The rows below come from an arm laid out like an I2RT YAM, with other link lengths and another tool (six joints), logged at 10 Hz.
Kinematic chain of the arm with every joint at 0, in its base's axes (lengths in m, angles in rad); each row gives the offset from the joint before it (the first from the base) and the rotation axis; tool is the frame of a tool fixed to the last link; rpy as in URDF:
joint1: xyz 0 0 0.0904 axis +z
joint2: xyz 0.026 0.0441 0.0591 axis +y
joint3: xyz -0.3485 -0.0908 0 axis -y
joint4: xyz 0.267 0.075 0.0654 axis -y
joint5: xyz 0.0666 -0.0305 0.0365 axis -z
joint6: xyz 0.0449 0 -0.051 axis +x
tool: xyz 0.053 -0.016 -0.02 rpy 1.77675 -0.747 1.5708
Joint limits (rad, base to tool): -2.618..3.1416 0..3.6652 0..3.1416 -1.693..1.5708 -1.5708..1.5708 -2.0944..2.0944
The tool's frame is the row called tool.
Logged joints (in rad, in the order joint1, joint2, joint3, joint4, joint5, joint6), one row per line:
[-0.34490, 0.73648, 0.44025, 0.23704, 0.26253, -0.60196]
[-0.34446, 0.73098, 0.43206, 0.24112, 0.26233, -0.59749]
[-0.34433, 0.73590, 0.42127, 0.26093, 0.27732, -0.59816]
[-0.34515, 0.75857, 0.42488, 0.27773, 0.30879, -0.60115]
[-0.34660, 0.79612, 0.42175, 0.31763, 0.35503, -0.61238]
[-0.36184, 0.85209, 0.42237, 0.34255, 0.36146, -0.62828]
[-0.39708, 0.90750, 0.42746, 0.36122, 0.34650, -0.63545]
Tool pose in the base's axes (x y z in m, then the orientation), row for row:
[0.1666, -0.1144, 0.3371, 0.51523, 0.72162, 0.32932, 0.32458]
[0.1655, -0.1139, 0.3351, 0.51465, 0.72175, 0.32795, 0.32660]
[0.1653, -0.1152, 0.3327, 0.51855, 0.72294, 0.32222, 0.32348]
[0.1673, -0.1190, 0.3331, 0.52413, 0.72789, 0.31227, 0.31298]
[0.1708, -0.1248, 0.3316, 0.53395, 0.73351, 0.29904, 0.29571]
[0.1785, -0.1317, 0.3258, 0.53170, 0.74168, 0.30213, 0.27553]
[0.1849, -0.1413, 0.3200, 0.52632, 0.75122, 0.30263, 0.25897]
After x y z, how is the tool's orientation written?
As a quaternion, w x y z.
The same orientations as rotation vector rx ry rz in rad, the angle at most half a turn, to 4 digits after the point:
[1.7337, 0.7912, 0.7798]
[1.7344, 0.7881, 0.7848]
[1.7344, 0.7730, 0.7760]
[1.7420, 0.7473, 0.7490]
[1.7481, 0.7127, 0.7047]
[1.7693, 0.7207, 0.6573]
[1.7962, 0.7236, 0.6192]

